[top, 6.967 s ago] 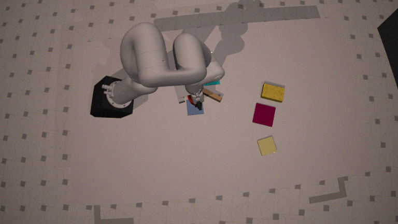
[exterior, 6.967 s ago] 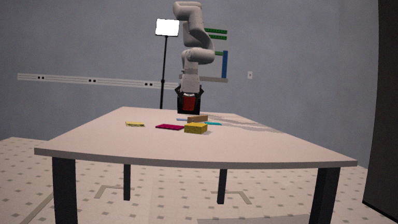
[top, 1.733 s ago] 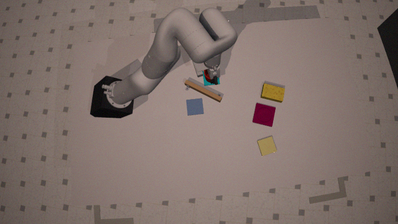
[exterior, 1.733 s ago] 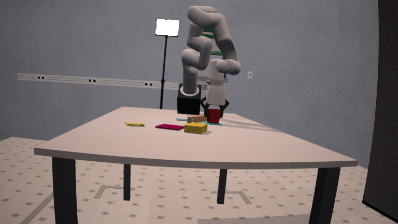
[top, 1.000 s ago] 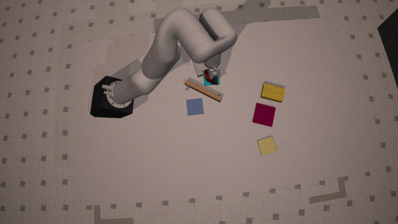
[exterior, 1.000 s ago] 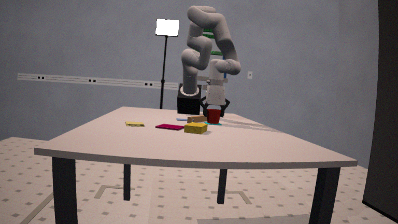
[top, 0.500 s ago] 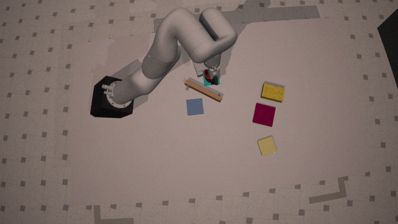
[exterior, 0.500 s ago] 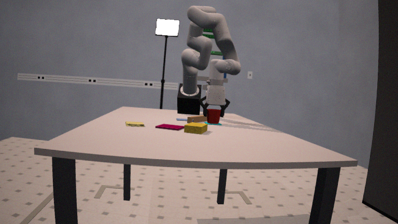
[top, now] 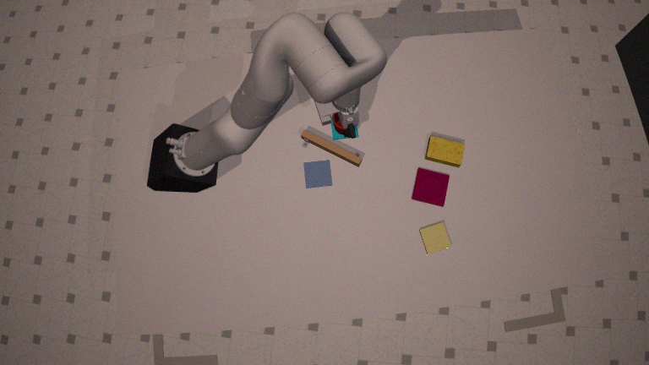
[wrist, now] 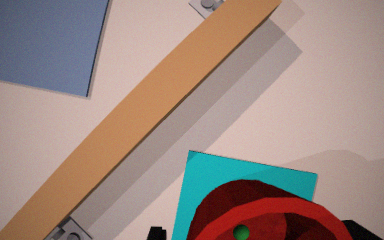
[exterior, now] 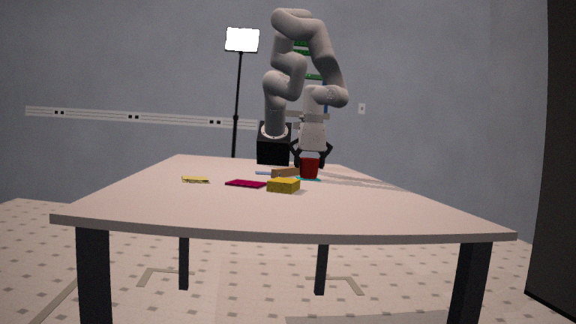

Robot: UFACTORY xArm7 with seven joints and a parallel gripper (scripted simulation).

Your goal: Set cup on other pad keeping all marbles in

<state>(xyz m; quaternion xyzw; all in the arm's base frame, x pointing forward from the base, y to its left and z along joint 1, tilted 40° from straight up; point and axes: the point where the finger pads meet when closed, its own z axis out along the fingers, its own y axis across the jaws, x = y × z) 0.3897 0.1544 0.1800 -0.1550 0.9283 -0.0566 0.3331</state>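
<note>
My hand is 3 cm above the red cup. From my hand the other things lie so: wooden rail 8 cm to the right, 4 cm below, 4 cm behind; then green marble 3 cm below; then yellow sponge block 31 cm ahead, 8 cm to the right, 3 cm below.
</note>
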